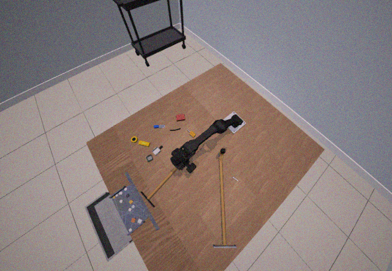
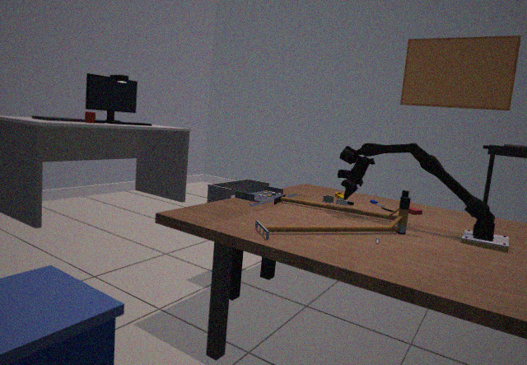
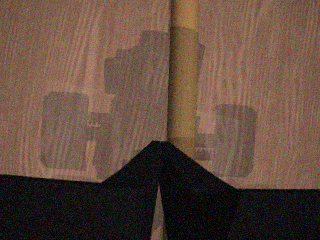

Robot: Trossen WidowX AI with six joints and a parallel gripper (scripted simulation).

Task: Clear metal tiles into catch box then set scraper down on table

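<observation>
The long scraper lies 30 mm ahead of my gripper tip, 10 mm to the right of it and 10 mm below it. The rest, counted from my gripper tip: scoop 220 mm to the right, 80 mm ahead, 60 mm below; then grey box 200 mm to the right, 170 mm ahead, 60 mm below; then yellow ribbed bit 220 mm behind, 170 mm to the right, 50 mm below.
</observation>
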